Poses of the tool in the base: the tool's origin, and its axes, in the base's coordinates. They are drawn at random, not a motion.
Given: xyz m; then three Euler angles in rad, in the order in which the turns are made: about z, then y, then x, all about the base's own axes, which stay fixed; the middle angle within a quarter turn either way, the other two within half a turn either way.
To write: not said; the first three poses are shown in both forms.
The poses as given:
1: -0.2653 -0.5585 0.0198 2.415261 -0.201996 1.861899
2: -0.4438 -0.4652 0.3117 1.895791 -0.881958 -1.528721
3: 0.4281 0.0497 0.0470 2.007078 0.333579 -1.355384
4: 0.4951 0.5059 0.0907 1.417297 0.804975 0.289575
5: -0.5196 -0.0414 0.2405 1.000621 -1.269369 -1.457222
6: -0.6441 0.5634 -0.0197 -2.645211 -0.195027 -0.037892
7: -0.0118 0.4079 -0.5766 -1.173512 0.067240 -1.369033
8: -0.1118 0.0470 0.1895 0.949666 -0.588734 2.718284
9: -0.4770 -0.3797 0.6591 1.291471 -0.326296 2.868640
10: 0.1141 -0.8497 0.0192 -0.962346 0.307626 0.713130
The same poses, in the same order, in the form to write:
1: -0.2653 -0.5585 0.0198 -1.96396 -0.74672 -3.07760
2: -0.4438 -0.4652 0.3117 1.47830 1.27711 -2.34775
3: 0.4281 0.0497 0.0470 1.16970 1.02711 2.45256
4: 0.4951 0.5059 0.0907 0.83000 -0.17750 1.46292
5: -0.5196 -0.0414 0.2405 -1.51722 0.89142 1.31289
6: -0.6441 0.5634 -0.0197 0.12736 0.15283 -2.63174
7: -0.0118 0.4079 -0.5766 -1.09860 -1.11566 -0.49873
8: -0.1118 0.0470 0.1895 2.43231 -0.03942 -1.06517
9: -0.4770 -0.3797 0.6591 2.75528 -0.17492 -1.30238
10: 0.1141 -0.8497 0.0192 0.25257 0.73111 -0.74986
